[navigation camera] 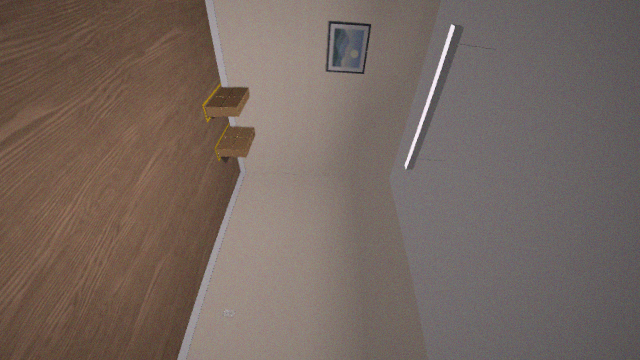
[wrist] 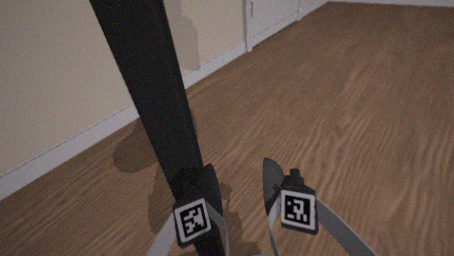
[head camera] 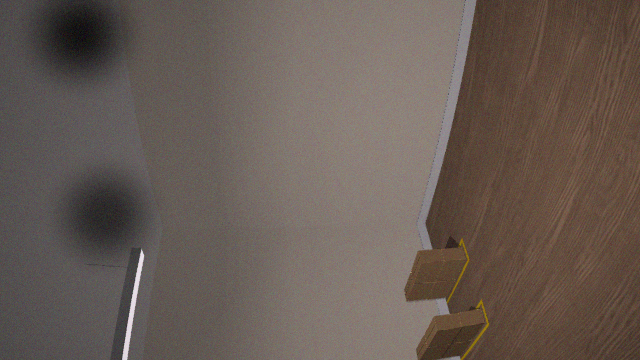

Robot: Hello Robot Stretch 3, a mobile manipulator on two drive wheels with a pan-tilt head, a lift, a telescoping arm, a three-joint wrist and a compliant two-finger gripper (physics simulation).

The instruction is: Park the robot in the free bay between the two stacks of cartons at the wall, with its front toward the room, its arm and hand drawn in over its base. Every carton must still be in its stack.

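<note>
A framed picture (navigation camera: 348, 42) is visible, as is my gripper (wrist: 239, 179).
</note>
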